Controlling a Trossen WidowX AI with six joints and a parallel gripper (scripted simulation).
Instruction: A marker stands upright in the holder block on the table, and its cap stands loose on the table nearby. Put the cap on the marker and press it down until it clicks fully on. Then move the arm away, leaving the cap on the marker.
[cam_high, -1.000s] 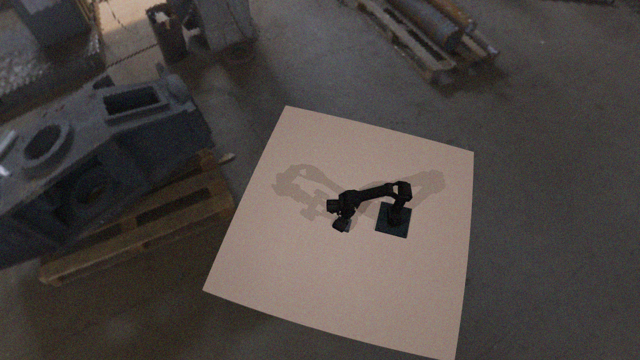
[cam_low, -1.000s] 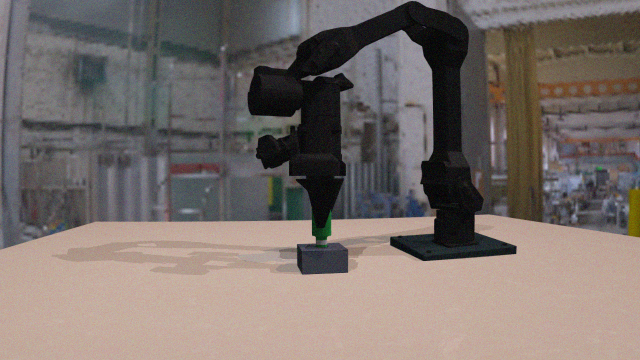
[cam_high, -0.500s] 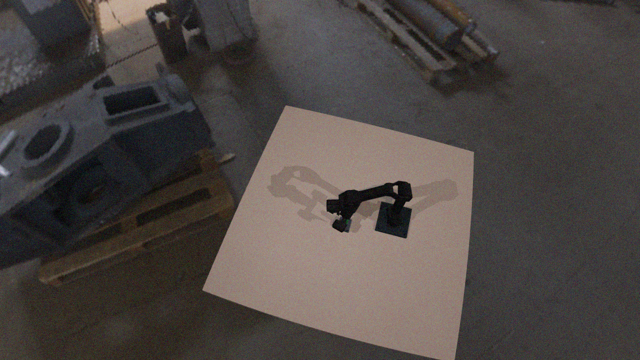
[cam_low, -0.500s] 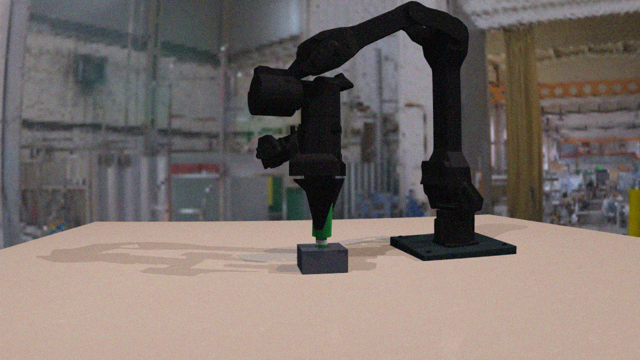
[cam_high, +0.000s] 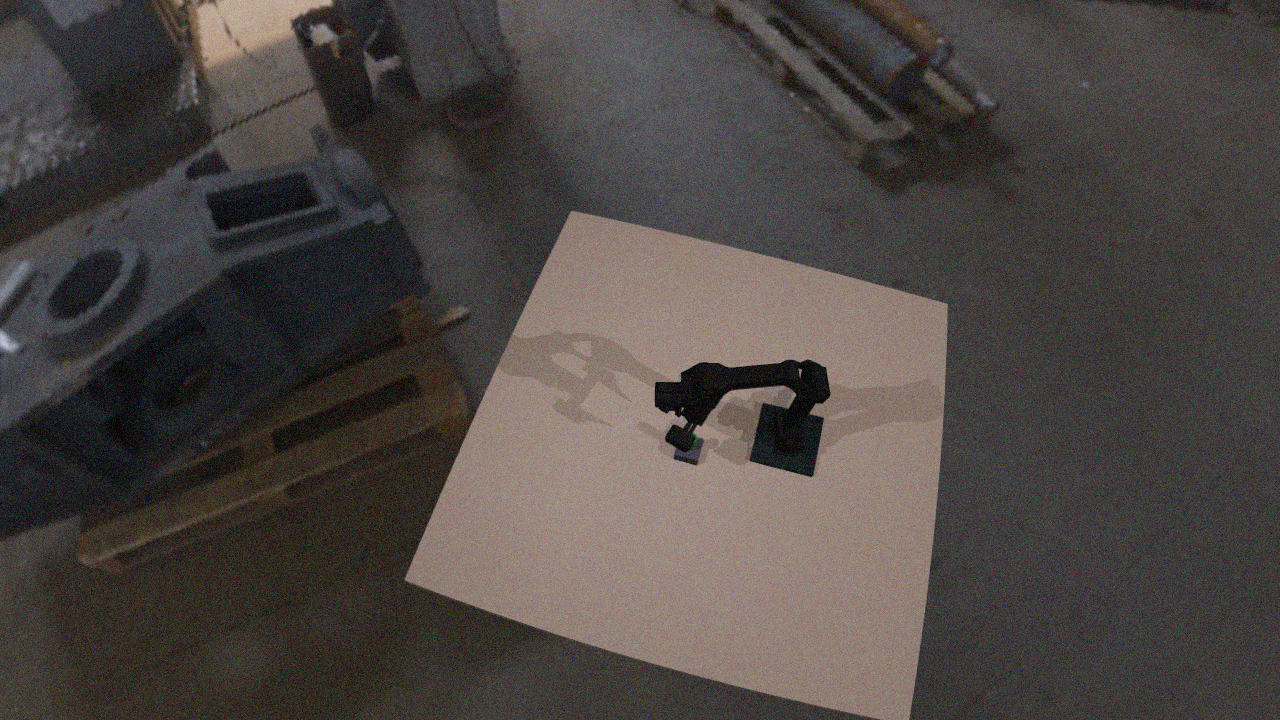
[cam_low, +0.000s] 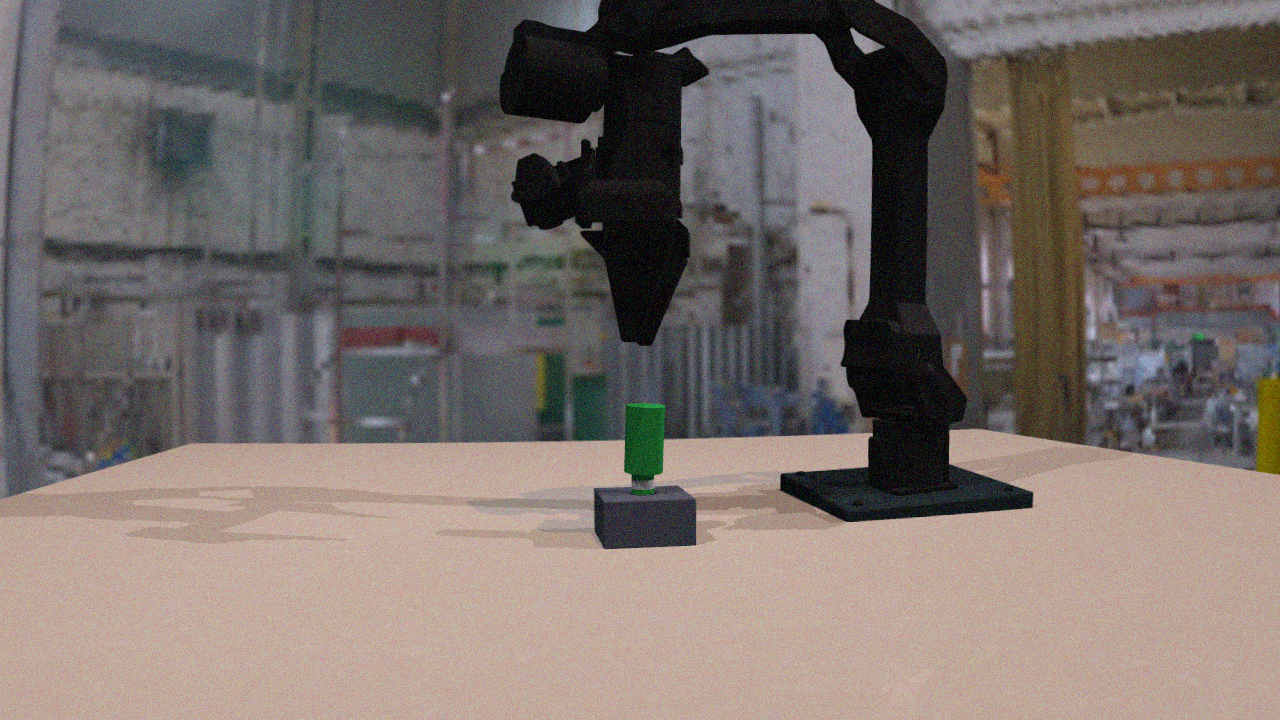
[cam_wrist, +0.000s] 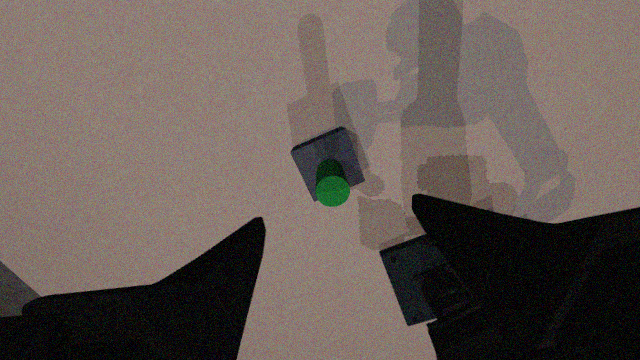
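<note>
Right now my gripper tip is 7 cm above the green cap. Round my gripper tip: dark grey holder block 13 cm below; green marker 8 cm below.
</note>
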